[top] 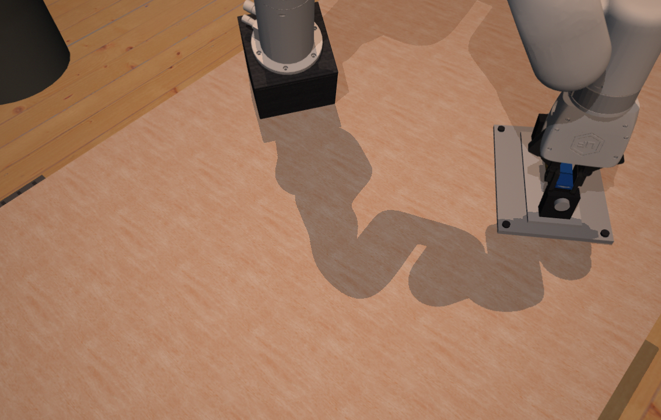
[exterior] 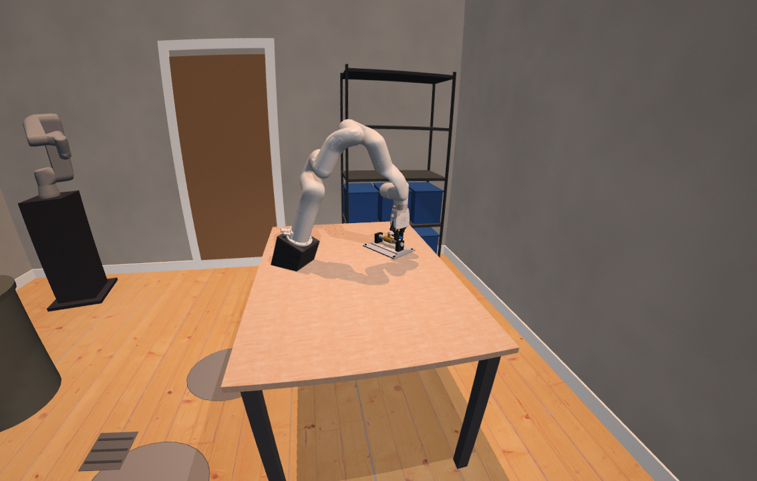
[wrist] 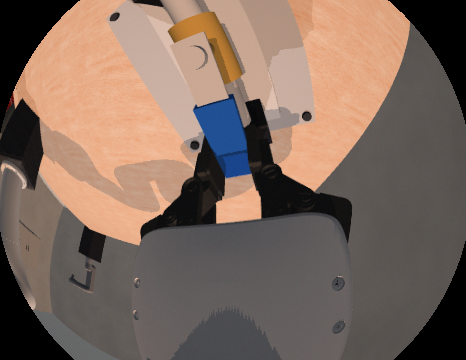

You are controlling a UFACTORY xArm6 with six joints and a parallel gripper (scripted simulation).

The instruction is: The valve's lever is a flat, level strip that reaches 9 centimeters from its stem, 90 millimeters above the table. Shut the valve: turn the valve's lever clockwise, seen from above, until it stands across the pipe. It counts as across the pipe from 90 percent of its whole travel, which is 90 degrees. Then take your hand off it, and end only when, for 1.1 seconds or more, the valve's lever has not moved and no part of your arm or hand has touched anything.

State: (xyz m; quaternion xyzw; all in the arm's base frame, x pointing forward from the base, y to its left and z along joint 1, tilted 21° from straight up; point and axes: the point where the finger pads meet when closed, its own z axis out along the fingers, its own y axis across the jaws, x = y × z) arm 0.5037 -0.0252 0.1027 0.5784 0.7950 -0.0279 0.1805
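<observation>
My hand is 4 cm to the right of the valve lever and 1 cm past it.
</observation>
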